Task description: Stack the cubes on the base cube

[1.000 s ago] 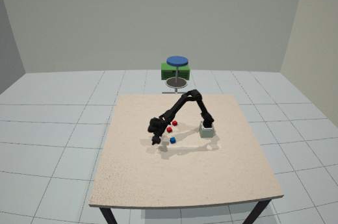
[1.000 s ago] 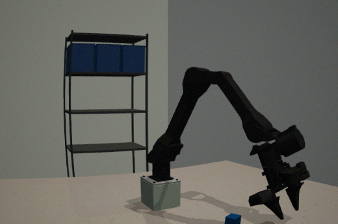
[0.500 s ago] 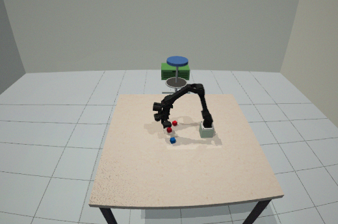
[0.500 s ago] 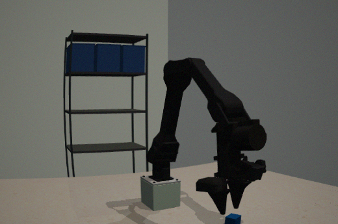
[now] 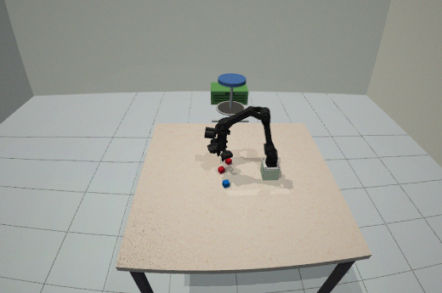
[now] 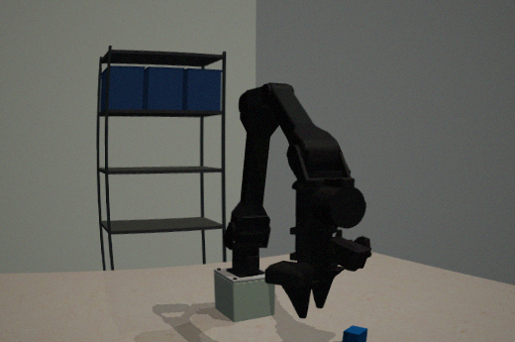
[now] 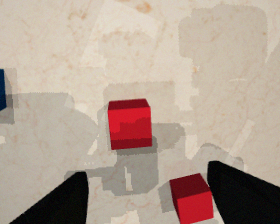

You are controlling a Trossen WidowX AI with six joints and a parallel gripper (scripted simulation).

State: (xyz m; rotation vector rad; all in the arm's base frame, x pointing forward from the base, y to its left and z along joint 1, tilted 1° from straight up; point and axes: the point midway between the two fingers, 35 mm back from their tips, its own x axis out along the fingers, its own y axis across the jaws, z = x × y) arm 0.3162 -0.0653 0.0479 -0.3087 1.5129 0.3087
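My gripper tip is 13 cm to the right of the blue base cube, 10 cm above it and 2 cm past it.
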